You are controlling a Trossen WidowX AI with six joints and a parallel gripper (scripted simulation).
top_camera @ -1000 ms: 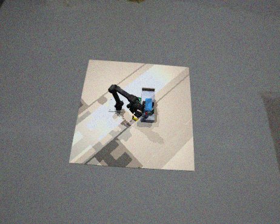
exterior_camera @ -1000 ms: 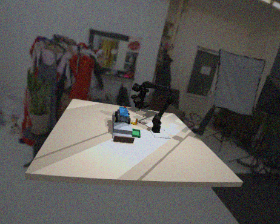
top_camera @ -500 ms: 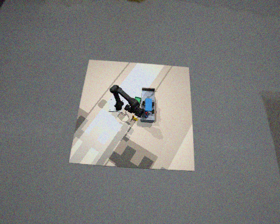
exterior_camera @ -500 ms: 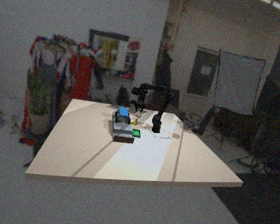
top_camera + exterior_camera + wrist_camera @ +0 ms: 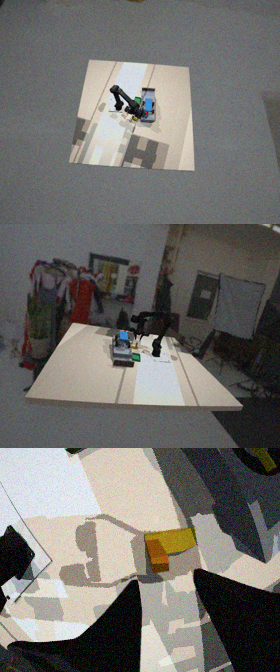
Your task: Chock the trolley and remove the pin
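My gripper tip is 70 mm above the yellow chock, 20 mm short of it and 10 mm to the left of it. Round my gripper tip: blue trolley 170 mm ahead, 80 mm to the left, 20 mm above; red-headed stop pin 130 mm ahead, 40 mm above, 20 mm to the right; grey ramp 170 mm ahead, 90 mm to the left, 40 mm below.
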